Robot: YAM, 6 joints.
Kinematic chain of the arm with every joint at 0, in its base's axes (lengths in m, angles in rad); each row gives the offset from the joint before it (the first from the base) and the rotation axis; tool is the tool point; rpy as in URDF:
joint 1: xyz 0 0 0.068 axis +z
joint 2: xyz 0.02 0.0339 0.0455 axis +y
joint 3: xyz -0.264 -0.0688 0 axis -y
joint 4: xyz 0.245 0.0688 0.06 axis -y
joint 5: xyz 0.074 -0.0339 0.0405 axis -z
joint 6: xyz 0.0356 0 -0.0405 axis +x
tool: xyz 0 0 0 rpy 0 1.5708 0
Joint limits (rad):
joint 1: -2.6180..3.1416
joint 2: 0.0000..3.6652
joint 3: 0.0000..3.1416
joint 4: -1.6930..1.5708
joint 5: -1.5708..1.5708
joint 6: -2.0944..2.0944
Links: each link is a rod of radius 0.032 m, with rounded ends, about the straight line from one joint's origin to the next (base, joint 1, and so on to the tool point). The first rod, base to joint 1, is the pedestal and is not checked.
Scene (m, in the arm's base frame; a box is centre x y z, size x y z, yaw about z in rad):
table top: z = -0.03
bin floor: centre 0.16 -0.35 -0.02 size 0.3 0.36 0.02 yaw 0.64
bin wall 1: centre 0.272 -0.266 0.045 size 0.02 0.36 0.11 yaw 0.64
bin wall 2: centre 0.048 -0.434 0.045 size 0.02 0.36 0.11 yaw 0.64
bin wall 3: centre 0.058 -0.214 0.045 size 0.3 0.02 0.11 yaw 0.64
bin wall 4: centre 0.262 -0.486 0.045 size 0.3 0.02 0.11 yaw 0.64
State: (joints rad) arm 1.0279 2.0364 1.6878 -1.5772 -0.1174 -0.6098
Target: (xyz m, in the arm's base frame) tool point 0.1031 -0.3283 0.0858
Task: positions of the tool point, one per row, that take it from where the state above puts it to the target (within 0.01 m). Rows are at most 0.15 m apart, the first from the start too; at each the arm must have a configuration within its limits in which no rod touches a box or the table.
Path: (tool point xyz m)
1: 0.2404 0.2415 0.2358
2: 0.2833 0.1681 0.2513
3: 0.3048 0.0885 0.2662
4: 0.3046 0.0090 0.2804
5: 0.2841 -0.0647 0.2939
6: 0.2810 -0.1478 0.2457
7: 0.2465 -0.2272 0.1940
8: 0.1844 -0.2906 0.1402
9: 0.1031 -0.3283 0.0858

